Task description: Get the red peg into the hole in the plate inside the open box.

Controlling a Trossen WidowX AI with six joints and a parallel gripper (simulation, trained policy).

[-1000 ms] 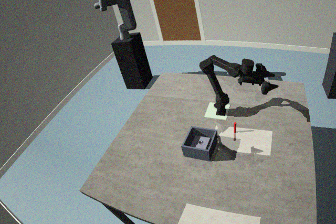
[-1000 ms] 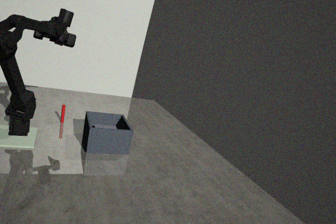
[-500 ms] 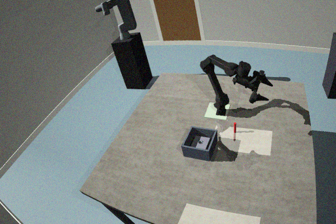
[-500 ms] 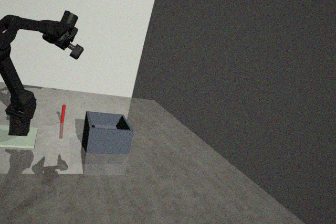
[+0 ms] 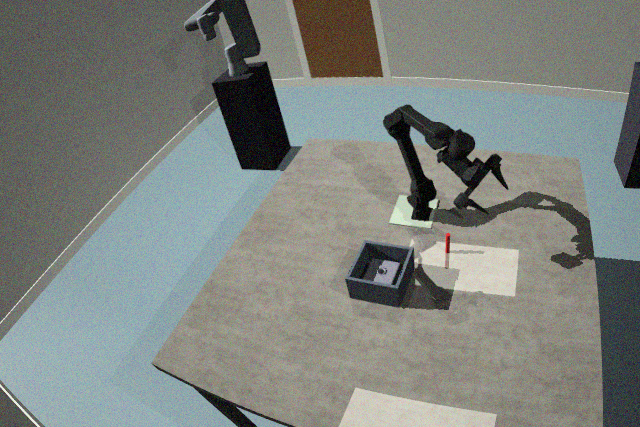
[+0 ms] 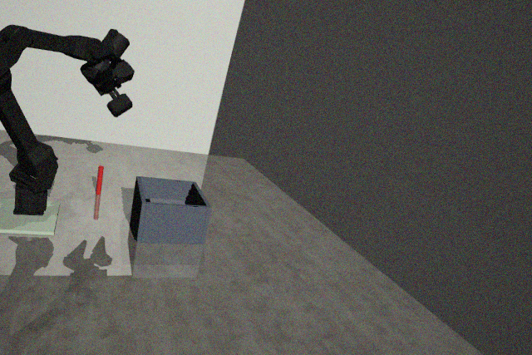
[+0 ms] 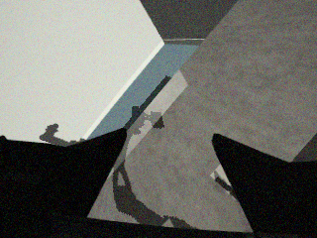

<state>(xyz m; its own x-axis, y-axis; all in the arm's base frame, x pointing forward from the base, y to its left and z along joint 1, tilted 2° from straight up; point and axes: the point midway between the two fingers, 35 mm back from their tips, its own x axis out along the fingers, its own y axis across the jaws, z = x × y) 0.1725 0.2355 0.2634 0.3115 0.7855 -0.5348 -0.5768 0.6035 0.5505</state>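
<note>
Right now the red peg is 200 mm below my gripper tip, 150 mm to the right of it and 20 mm behind it. Also, from my gripper tip: blue-grey box 340 mm to the right, 210 mm below, 140 mm ahead; then grey plate 340 mm to the right, 190 mm below, 140 mm ahead.
</note>
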